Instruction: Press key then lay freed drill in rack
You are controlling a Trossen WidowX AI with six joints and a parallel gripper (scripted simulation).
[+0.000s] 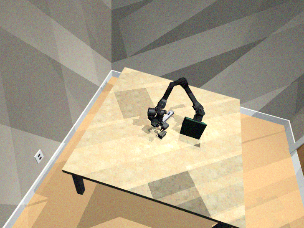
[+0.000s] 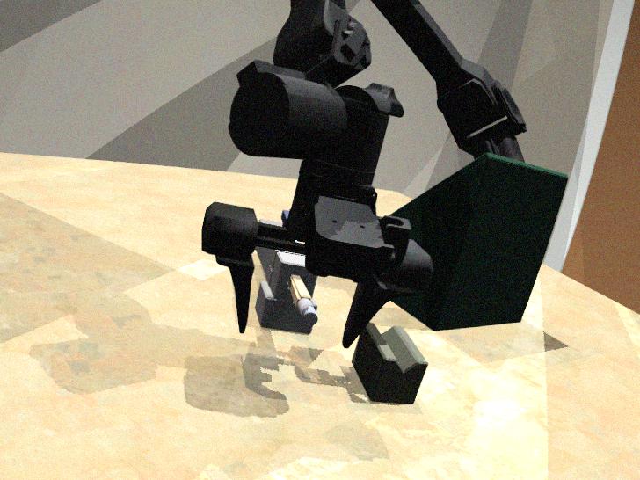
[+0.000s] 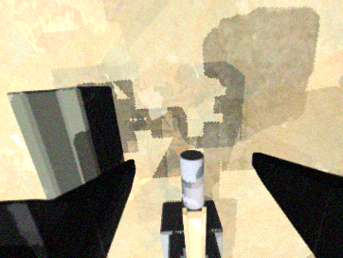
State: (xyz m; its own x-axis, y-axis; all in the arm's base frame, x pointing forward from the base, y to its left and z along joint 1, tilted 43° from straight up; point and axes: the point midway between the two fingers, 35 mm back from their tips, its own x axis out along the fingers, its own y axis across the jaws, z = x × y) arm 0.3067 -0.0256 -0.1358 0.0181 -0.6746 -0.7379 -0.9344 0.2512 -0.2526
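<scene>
The drill lies 2 cm behind my gripper tip, 4 cm to the right of it and 3 cm above it. Also, from my gripper tip: grey holder: 5 cm behind, 13 cm to the right, 2 cm above; then rack: 7 cm behind, 5 cm to the left; then dark key: 6 cm behind, 15 cm to the right, 3 cm above.
</scene>
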